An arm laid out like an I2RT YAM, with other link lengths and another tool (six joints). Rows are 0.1 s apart.
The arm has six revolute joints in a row. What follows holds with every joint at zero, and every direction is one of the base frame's. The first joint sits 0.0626 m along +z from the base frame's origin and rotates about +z. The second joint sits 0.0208 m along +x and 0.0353 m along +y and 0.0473 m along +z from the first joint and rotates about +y. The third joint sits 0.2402 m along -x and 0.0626 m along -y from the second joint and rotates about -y. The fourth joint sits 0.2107 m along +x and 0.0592 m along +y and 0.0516 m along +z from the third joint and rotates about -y. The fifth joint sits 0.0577 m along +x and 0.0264 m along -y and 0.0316 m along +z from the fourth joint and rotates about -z. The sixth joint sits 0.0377 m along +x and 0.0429 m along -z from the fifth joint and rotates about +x. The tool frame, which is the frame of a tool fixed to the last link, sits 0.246 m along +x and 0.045 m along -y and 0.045 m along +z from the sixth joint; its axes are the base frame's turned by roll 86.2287, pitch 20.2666 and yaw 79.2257 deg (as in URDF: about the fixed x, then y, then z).
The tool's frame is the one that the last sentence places.
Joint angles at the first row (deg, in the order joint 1, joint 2, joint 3, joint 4, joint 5, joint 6):
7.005, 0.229, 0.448, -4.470, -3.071, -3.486
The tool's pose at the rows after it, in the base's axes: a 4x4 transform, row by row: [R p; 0 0 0 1], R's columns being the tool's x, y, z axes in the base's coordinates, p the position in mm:
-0.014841 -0.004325 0.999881 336.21; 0.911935 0.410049 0.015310 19.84; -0.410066 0.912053 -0.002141 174.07; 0 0 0 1
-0.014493 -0.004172 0.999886 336.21; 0.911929 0.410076 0.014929 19.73; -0.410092 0.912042 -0.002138 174.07; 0 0 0 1
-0.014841 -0.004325 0.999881 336.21; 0.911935 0.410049 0.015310 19.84; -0.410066 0.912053 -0.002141 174.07; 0 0 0 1
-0.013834 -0.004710 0.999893 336.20; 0.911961 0.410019 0.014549 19.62; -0.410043 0.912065 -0.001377 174.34; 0 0 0 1
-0.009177 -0.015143 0.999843 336.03; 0.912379 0.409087 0.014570 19.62; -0.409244 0.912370 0.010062 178.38; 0 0 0 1
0.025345 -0.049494 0.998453 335.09; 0.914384 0.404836 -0.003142 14.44; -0.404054 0.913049 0.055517 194.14; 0 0 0 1
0.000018 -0.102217 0.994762 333.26; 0.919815 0.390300 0.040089 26.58; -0.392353 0.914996 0.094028 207.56; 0 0 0 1
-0.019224 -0.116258 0.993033 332.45; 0.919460 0.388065 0.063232 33.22; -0.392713 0.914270 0.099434 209.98; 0 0 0 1
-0.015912 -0.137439 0.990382 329.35; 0.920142 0.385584 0.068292 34.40; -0.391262 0.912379 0.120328 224.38; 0 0 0 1
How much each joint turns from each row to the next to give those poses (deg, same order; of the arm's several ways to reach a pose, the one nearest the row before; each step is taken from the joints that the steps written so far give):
0.001, 0.003, -0.001, 0.004, -0.021, 0.000
0.000, -0.003, 0.000, -0.003, 0.022, 0.000
0.000, 0.003, 0.000, 0.003, -0.022, 0.000
0.001, -0.006, 0.002, 0.035, 0.045, 0.000
0.003, 0.000, 0.021, 0.635, 0.003, -0.022
-0.003, 0.002, 0.001, 2.625, 1.003, 0.022
-0.007, -0.003, -0.001, 2.292, -2.543, 0.437
0.008, 0.008, 0.151, 0.163, -1.325, -0.022
0.001, -0.007, 1.970, -0.774, -0.305, -0.022

